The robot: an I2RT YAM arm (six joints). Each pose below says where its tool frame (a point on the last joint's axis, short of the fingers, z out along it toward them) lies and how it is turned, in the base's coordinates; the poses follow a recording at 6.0 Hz.
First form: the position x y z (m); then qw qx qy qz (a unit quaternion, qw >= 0).
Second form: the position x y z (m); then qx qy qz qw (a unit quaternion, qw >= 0). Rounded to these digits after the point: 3 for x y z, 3 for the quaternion.
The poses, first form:
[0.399, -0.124, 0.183, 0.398, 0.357, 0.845, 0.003]
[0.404, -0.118, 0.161, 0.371, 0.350, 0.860, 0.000]
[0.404, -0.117, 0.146, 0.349, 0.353, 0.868, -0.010]
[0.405, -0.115, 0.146, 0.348, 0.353, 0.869, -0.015]
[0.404, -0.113, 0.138, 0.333, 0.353, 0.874, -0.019]
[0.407, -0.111, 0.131, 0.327, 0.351, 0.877, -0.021]
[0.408, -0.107, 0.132, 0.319, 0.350, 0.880, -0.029]
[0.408, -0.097, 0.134, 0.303, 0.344, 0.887, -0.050]
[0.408, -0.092, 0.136, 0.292, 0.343, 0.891, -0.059]
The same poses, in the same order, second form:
[0.399, -0.124, 0.183, 0.357, 0.845, 0.003, 0.398]
[0.404, -0.118, 0.161, 0.350, 0.860, 0.000, 0.371]
[0.404, -0.117, 0.146, 0.353, 0.868, -0.010, 0.349]
[0.405, -0.115, 0.146, 0.353, 0.869, -0.015, 0.348]
[0.404, -0.113, 0.138, 0.353, 0.874, -0.019, 0.333]
[0.407, -0.111, 0.131, 0.351, 0.877, -0.021, 0.327]
[0.408, -0.107, 0.132, 0.350, 0.880, -0.029, 0.319]
[0.408, -0.097, 0.134, 0.344, 0.887, -0.050, 0.303]
[0.408, -0.092, 0.136, 0.343, 0.891, -0.059, 0.292]

